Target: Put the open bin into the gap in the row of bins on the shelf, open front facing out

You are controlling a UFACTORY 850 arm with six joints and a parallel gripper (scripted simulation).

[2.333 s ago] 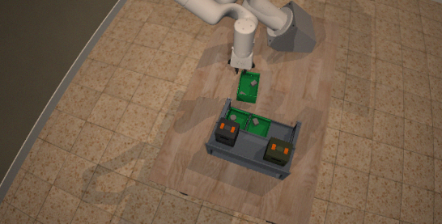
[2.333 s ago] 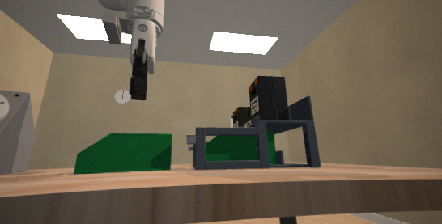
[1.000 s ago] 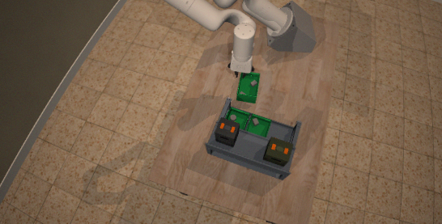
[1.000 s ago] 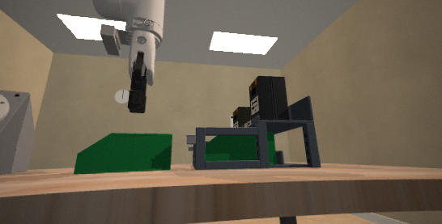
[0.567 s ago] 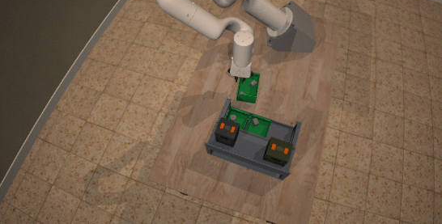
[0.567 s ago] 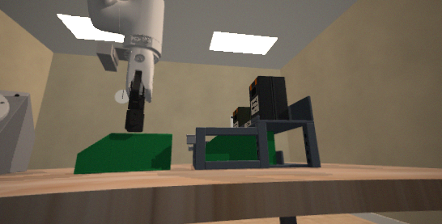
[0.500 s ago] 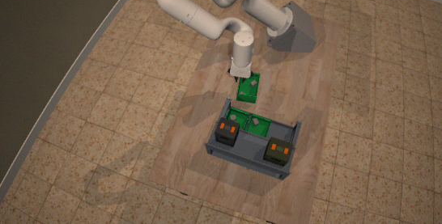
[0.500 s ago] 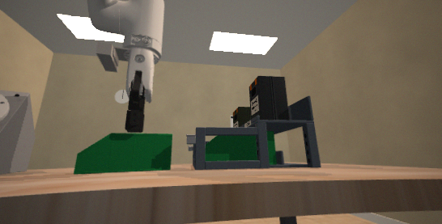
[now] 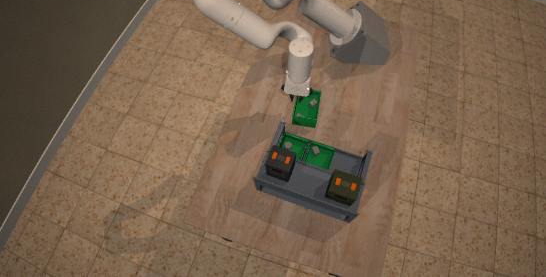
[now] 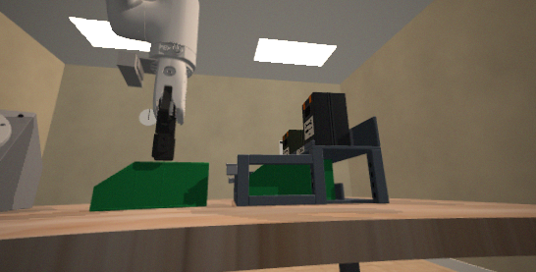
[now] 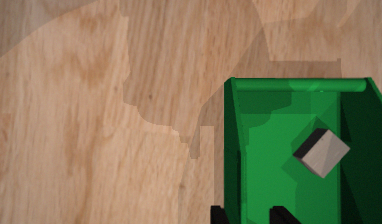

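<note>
Right now my hand is 10 mm past the green bin, 50 mm to the right of it and 60 mm above it. From my hand the other things lie so: olive box (360 mm ahead, 240 mm to the left, 50 mm above); then grey shelf (270 mm ahead, 130 mm to the left, 30 mm below); then black box (320 mm ahead, 10 mm to the left, 60 mm above).
</note>
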